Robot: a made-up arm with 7 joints.
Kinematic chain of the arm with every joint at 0, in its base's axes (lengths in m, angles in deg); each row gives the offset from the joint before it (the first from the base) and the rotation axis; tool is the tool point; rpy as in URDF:
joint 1: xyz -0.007 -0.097 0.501 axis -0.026 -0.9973 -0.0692
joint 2: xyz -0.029 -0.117 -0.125 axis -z
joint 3: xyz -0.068 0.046 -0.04 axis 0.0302 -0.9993 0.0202
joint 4: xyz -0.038 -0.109 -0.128 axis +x
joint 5: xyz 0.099 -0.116 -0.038 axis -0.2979 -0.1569 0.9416
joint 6: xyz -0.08 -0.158 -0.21 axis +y
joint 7: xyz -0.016 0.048 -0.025 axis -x
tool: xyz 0.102 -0.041 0 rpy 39.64 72.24 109.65
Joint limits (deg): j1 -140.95..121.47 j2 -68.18..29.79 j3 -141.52..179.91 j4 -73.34..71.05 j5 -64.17..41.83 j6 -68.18..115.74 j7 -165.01..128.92
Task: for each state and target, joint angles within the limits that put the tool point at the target. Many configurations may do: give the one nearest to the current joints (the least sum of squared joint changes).
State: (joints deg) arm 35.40 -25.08 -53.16 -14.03 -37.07 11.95 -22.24
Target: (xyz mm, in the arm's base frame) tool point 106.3 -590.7 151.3
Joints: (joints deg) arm 66.79 -5.24 -42.68 -44.34 -56.99 -23.18 -6.97
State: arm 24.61 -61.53 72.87 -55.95 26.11 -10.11 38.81
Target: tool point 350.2 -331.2 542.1
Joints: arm 17.85 -65.60 69.44 -48.92 22.30 -8.50 38.52
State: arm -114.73 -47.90 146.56 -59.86 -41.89 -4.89 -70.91
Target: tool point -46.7 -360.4 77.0
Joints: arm -90.06 -57.26 133.36 -54.67 -13.20 22.40 -65.30
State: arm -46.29 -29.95 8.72 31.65 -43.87 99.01 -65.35
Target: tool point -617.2 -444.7 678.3
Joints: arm -79.09 -26.90 -17.34 25.89 -27.49 94.85 -61.91
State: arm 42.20 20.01 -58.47 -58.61 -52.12 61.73 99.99
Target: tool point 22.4 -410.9 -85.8
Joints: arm 54.57 18.12 -42.43 -34.94 -49.23 68.13 99.72
